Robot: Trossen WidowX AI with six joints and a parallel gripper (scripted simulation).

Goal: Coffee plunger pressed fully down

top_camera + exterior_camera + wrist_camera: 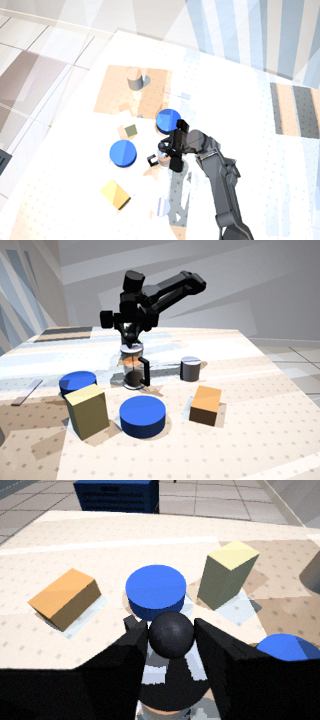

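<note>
My gripper tip is 90 mm above the glass coffee press and 10 mm to the right of it. The rest, counted from my gripper tip: pale yellow box 190 mm ahead, 120 mm below, 100 mm to the right; then orange box 210 mm to the left, 150 mm below, 140 mm ahead.
</note>
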